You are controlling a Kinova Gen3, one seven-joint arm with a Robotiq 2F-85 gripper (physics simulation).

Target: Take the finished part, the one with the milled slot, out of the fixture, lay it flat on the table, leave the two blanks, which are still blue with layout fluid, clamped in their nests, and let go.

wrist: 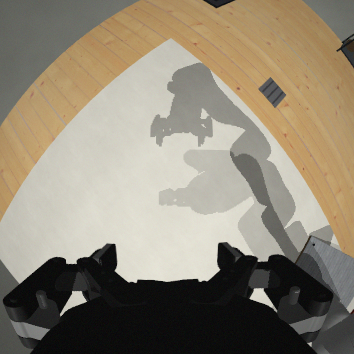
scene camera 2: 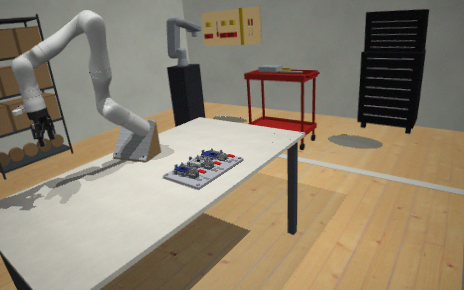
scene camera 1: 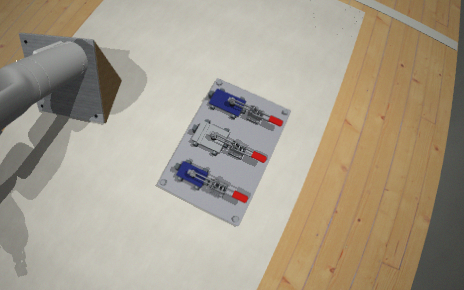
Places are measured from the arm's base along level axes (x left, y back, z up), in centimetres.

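Pixels of known places: gripper, fingertip midpoint: [wrist: 166, 255] [scene camera 2: 48, 143]; arm's base, origin of the base link: [scene camera 2: 143, 128] [scene camera 1: 72, 59].
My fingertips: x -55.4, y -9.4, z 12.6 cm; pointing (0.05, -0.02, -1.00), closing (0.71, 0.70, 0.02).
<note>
For each thing: its top centre in the pictures, then the offset to it from my fingertips. "pt": a spot on its surface instead. Level surfaces: height alone.
- finished part, middle of its top: [scene camera 1: 210, 136] [scene camera 2: 197, 160] dx +55.1, dy -30.1, dz -24.5 cm
- fixture plate, surface spot: [scene camera 1: 200, 199] pt dx +39.4, dy -34.8, dz -26.7 cm
- middle clamp's red handle, middle of its top: [scene camera 1: 258, 156] dx +54.8, dy -43.5, dz -22.4 cm
- white table, its level: dz -28.1 cm
The finished part [scene camera 1: 204, 141] [scene camera 2: 194, 161], pale grey with a slot line across it, sits in the middle nest of the fixture plate [scene camera 1: 200, 199] [scene camera 2: 192, 183]. One blue blank [scene camera 1: 219, 102] [scene camera 2: 209, 153] and another blue blank [scene camera 1: 184, 171] [scene camera 2: 181, 169] sit in the outer nests. Each nest has a toggle clamp whose arm reaches over its piece; the middle clamp's red handle [scene camera 1: 258, 157] lies low, pointing away from the part. My gripper [scene camera 2: 45, 141] [wrist: 166, 255] is open and empty, high above the table, on the far side of the arm's base from the fixture. The fixture does not show in the wrist view.
The arm's slanted metal base [scene camera 1: 70, 107] [scene camera 2: 131, 146] [wrist: 330, 265] stands on the white table [scene camera 1: 125, 225] [scene camera 2: 100, 225] [wrist: 115, 175] beside the fixture. Shadows of the arm fall across the table. A shelf rack, a red cart and a black cabinet stand beyond the table.
</note>
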